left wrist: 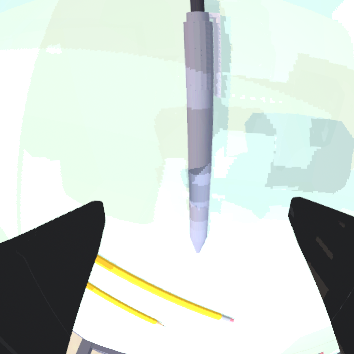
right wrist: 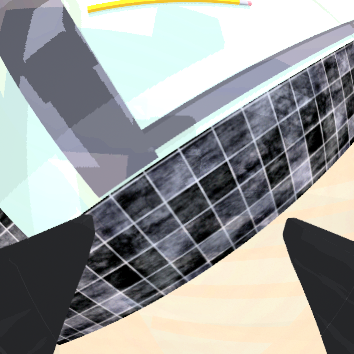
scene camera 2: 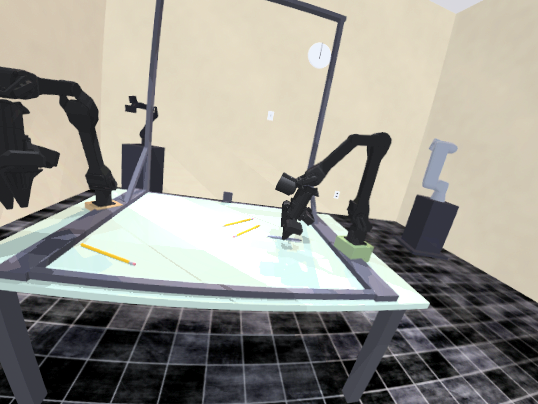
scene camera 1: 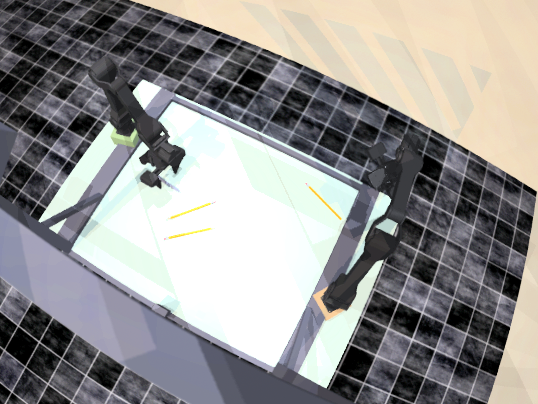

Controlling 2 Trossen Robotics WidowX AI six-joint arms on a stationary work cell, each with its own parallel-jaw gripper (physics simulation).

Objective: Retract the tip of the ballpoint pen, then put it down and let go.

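Frame: origin at the left arm's base, x back, y down, z right, level; centimetres.
Where they show: left gripper, fingertip midpoint: (left wrist: pixel 200 210) (scene camera 2: pixel 282 233) (scene camera 1: pixel 167 181); right gripper, fingertip midpoint: (right wrist: pixel 192 228) (scene camera 2: pixel 16 208); left arm's base, link origin: (scene camera 2: pixel 355 241) (scene camera 1: pixel 126 128); right arm's base, link origin: (scene camera 2: pixel 103 203) (scene camera 1: pixel 332 300).
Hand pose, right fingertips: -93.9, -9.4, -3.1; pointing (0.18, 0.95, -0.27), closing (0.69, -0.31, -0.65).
Note:
Each offset is from my right fingertips to the top centre of the thing, as dx, dy, dz.
A grey-lilac ballpoint pen @[+72.1, +14.6, +17.8] (scene camera 1: pixel 173 187) (scene camera 2: pixel 274 237) (left wrist: pixel 199 135) lies flat on the table. In the left wrist view its black button end is cut off at the top edge and its pointed end faces down the picture; I see no writing point sticking out of the cone. My left gripper (scene camera 1: pixel 167 179) (scene camera 2: pixel 293 234) (left wrist: pixel 200 210) is open low over the pen, one finger on each side of its pointed half, both apart from it. My right gripper (scene camera 2: pixel 14 206) (right wrist: pixel 192 228) is open and empty, raised beyond the table's edge.
Two yellow pencils @[+59.5, +15.0, +25.6] (scene camera 1: pixel 192 210) @[+57.2, +15.0, +33.8] (scene camera 1: pixel 189 233) (scene camera 2: pixel 238 222) (scene camera 2: pixel 247 231) (left wrist: pixel 155 289) (left wrist: pixel 122 303) lie near the pen. A third pencil @[+14.0, +15.2, +8.6] (scene camera 1: pixel 324 201) (scene camera 2: pixel 108 254) (right wrist: pixel 165 3) lies on the right arm's side. A dark frame (scene camera 1: pixel 215 119) (scene camera 2: pixel 200 289) borders the table.

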